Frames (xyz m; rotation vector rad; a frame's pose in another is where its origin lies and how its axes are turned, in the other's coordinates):
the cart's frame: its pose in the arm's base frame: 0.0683 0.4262 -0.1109 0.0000 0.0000 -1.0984
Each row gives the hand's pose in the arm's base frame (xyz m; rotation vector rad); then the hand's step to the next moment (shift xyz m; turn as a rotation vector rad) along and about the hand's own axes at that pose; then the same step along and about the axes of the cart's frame.
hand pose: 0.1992 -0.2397 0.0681 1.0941 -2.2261 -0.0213
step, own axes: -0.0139 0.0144 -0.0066 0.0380 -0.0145 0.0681
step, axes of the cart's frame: -0.0188 0.0093 0.0017 0.0279 -0.0643 -0.0372
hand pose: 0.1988 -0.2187 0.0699 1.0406 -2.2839 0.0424
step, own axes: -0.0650 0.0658 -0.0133 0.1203 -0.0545 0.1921
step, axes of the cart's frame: -0.0853 0.0366 -0.0107 0.0961 -0.1870 -0.1006
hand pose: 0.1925 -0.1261 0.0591 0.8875 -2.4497 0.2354
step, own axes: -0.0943 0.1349 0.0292 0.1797 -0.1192 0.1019
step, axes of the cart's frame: -0.1467 0.0337 -0.0727 0.1613 -0.1756 0.0065
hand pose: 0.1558 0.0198 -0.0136 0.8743 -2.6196 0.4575
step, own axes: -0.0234 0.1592 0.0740 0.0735 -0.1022 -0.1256
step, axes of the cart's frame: -0.1361 -0.0398 -0.1061 0.0737 0.0020 0.1618
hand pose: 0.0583 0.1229 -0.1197 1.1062 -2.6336 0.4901
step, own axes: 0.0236 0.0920 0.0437 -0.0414 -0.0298 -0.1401
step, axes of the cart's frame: -0.0644 -0.0645 -0.0512 -0.0270 0.0842 0.1200
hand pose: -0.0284 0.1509 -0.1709 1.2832 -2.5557 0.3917
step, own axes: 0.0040 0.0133 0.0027 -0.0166 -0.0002 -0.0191
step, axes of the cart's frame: -0.0094 -0.0102 -0.0028 -0.0114 0.0190 0.0121
